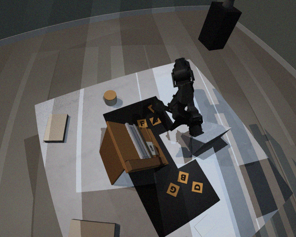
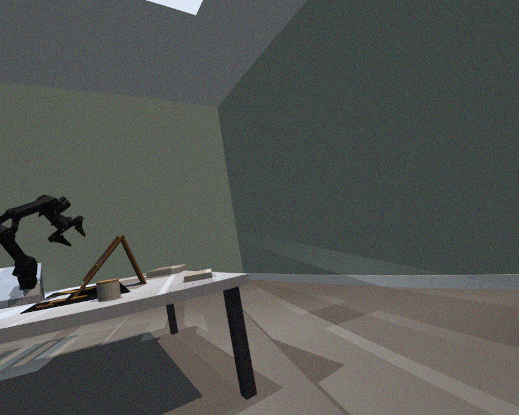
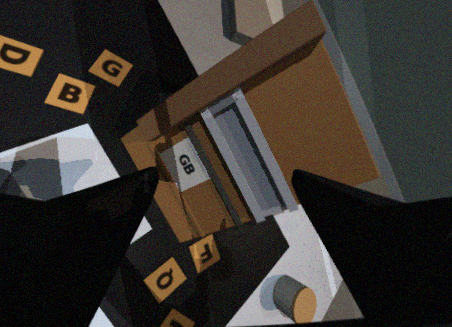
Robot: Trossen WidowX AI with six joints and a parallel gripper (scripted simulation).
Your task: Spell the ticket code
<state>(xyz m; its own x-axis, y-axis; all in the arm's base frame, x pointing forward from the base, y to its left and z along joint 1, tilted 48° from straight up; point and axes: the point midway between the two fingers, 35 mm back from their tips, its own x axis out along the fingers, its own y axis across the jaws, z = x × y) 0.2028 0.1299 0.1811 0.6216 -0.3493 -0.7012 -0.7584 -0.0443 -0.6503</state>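
The g tile lies 26 cm below my gripper tip and 25 cm to the left of it. Round my gripper tip: black mat: 26 cm below, 5 cm to the left, 4 cm behind; then white ticket: 19 cm below, 3 cm ahead, 2 cm to the left; then f tile: 26 cm below, 17 cm to the right.
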